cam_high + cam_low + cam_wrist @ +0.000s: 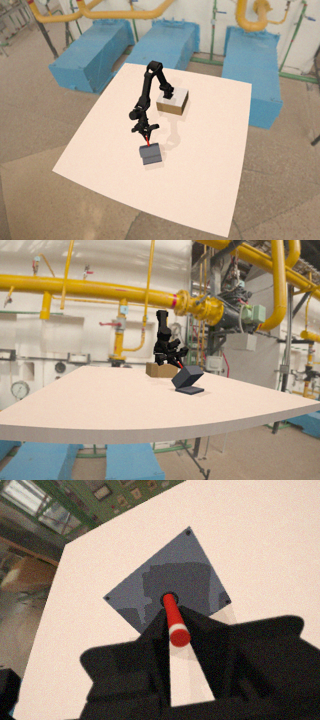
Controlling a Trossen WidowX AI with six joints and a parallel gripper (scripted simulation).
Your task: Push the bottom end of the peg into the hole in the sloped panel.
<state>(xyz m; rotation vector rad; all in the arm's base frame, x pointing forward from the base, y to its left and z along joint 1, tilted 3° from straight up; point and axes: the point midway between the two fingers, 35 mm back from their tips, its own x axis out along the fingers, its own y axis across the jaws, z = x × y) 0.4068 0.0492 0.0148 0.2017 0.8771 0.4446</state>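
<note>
Now: the grey sloped panel 4 cm below my gripper tip, 3 cm to the left of it and 3 cm ahead of it. Also, from my gripper tip: round red peg (1 cm to the right, 1 cm behind, 1 cm above).
</note>
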